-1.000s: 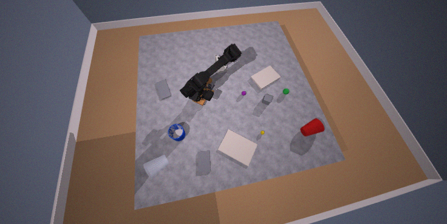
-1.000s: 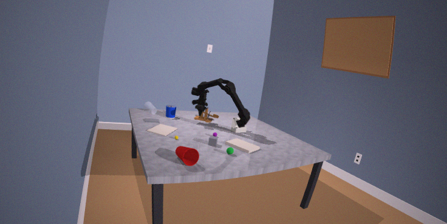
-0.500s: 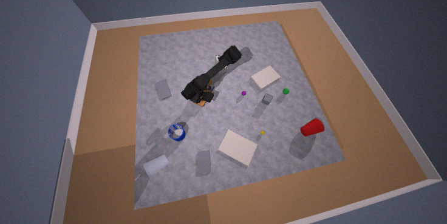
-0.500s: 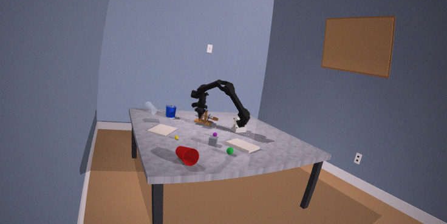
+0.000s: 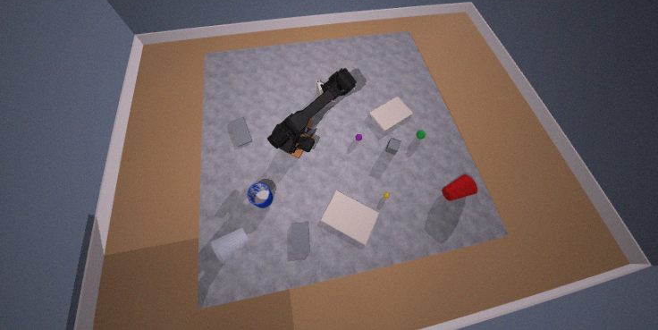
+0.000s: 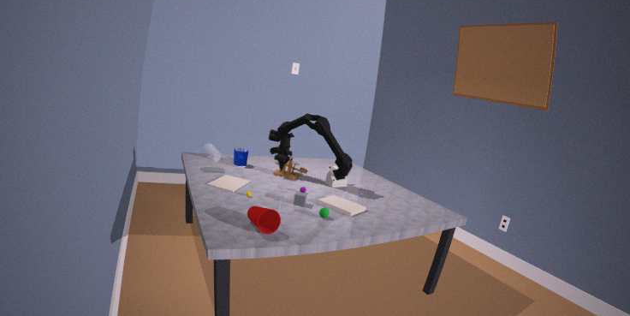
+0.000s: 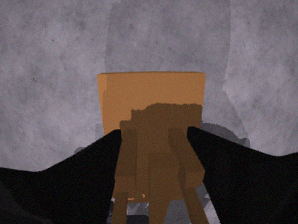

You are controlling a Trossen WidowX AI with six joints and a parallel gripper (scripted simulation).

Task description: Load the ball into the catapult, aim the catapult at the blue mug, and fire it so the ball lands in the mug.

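Now: gripper tip 5 cm short of the purple ball, 31 cm to the right of it and 2 cm above it. Also, from my gripper tip: blue mug 19 cm ahead, 20 cm to the right; then grey cube 16 cm ahead, 44 cm to the left, 1 cm below; then wooden catapult 4 cm behind, 6 cm to the left, 2 cm above.
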